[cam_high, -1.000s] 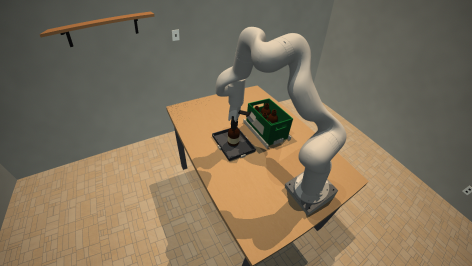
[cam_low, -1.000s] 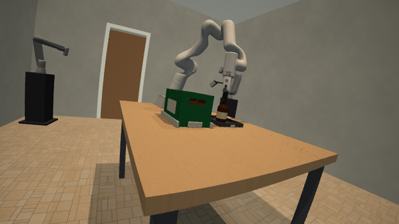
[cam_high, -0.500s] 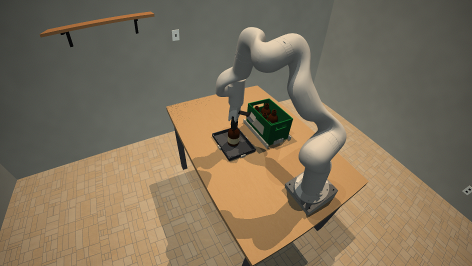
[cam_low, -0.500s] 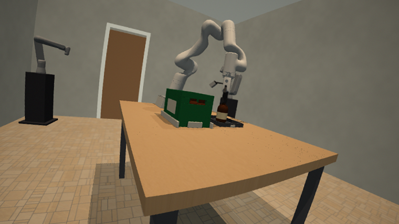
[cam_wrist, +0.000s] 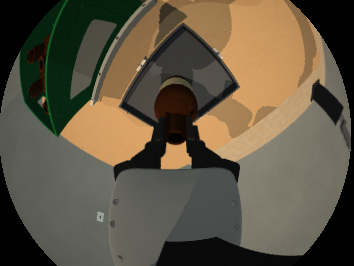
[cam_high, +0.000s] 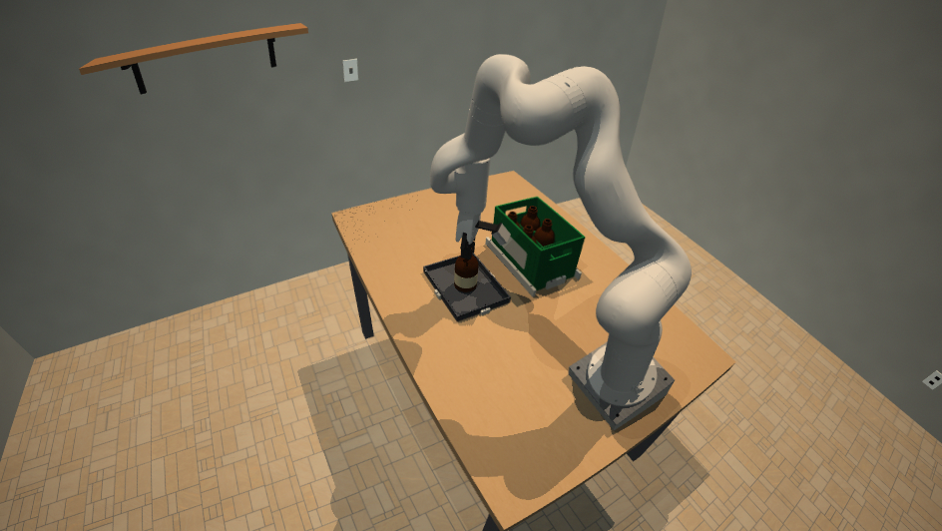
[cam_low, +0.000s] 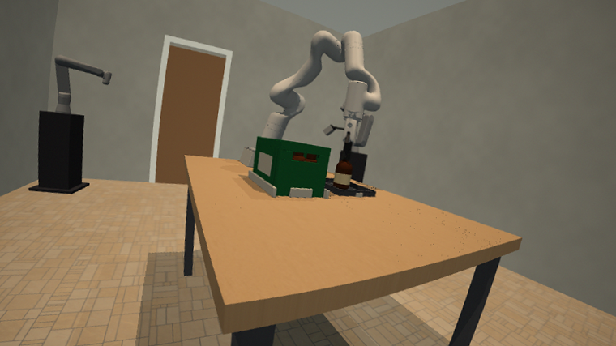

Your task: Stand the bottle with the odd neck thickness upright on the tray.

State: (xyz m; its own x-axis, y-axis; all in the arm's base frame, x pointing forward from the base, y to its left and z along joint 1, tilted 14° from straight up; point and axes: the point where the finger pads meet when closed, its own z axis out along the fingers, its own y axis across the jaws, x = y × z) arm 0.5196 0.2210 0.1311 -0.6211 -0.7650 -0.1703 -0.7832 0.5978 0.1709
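My hand is 7 cm above the brown bottle. The rest, counted from my hand: black tray: 14 cm below; green crate: 5 cm ahead, 28 cm to the right, 7 cm below.
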